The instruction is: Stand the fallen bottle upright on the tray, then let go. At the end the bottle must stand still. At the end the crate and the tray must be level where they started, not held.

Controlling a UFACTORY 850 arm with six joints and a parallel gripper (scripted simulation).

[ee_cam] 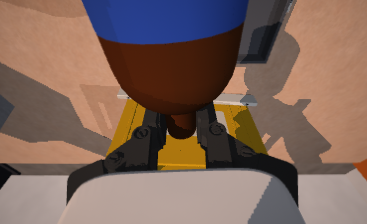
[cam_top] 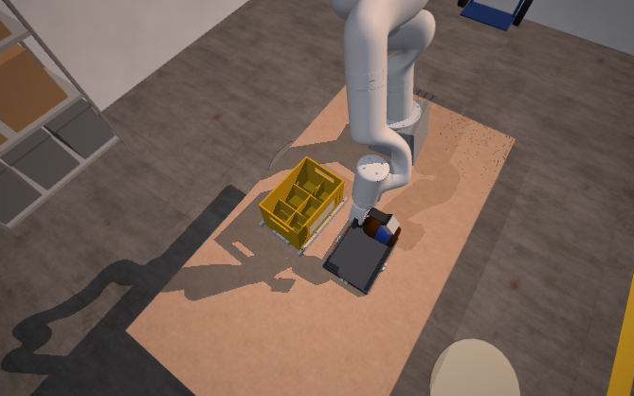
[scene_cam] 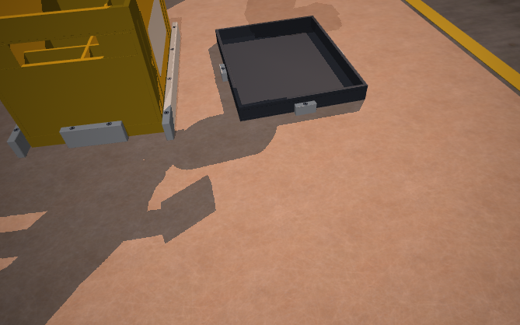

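Now: hand 60 mm to the right of the brown bottle and 10 mm past it. The rest, counted from my hand: dark tray: 190 mm below, 50 mm to the left, 30 mm ahead; yellow crate: 230 mm to the right, 120 mm below, 20 mm ahead.
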